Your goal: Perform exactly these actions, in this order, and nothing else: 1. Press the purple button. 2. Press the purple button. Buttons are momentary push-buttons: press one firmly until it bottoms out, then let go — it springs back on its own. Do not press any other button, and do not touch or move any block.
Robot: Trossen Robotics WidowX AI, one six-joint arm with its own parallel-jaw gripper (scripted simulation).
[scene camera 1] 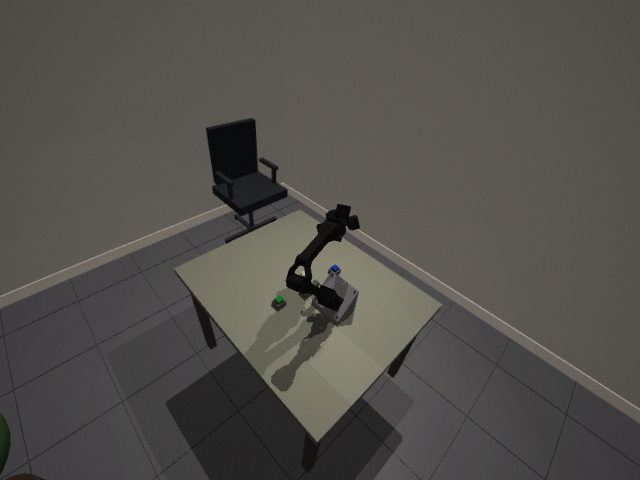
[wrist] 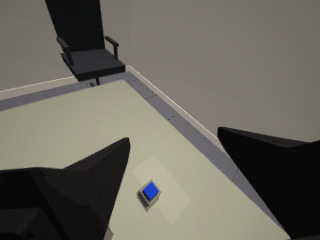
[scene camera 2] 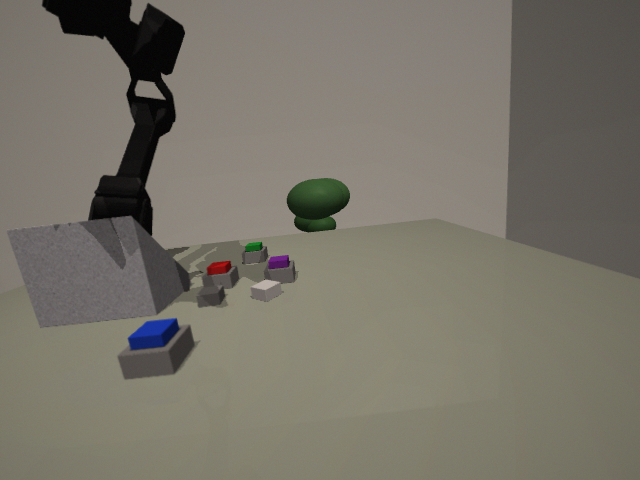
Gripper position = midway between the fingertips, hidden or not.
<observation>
My gripper (wrist: 173, 137) is open, holding nothing. Further things: a blue button (scene camera 2: 156, 333).
</observation>
